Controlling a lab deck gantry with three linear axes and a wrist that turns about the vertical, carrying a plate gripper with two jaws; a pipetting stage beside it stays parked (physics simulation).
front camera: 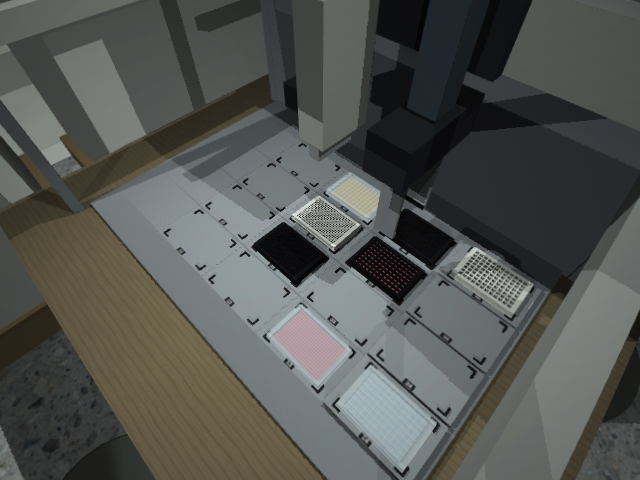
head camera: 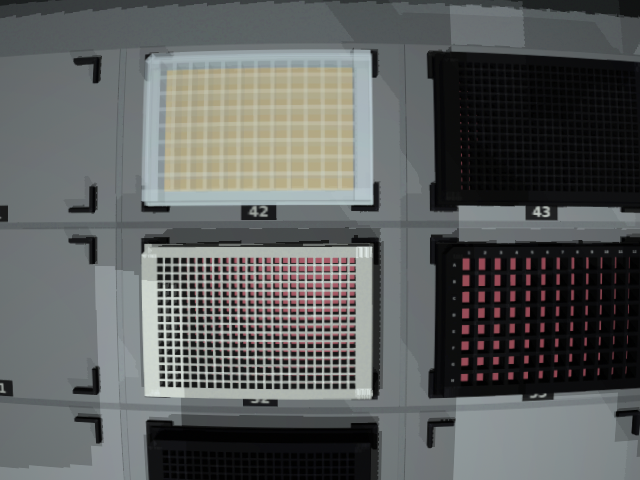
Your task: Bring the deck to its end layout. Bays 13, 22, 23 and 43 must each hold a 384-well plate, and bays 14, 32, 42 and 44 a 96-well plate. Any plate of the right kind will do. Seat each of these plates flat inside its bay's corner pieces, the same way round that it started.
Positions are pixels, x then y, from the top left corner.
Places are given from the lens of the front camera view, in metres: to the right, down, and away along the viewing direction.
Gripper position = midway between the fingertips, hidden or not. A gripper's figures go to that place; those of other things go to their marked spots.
gripper (front camera: 400, 216): 0.13, -0.04, 0.58
yellow-filled 96-well plate (front camera: 353, 193): 0.08, -0.11, 0.81
bay 33 (front camera: 415, 291): 0.18, 0.10, 0.68
bay 23 (front camera: 362, 314): 0.08, 0.14, 0.65
bay 31 (front camera: 280, 189): -0.09, -0.12, 0.83
The marked spots on the bay 31 and the bay 33 are 0.38 m apart.
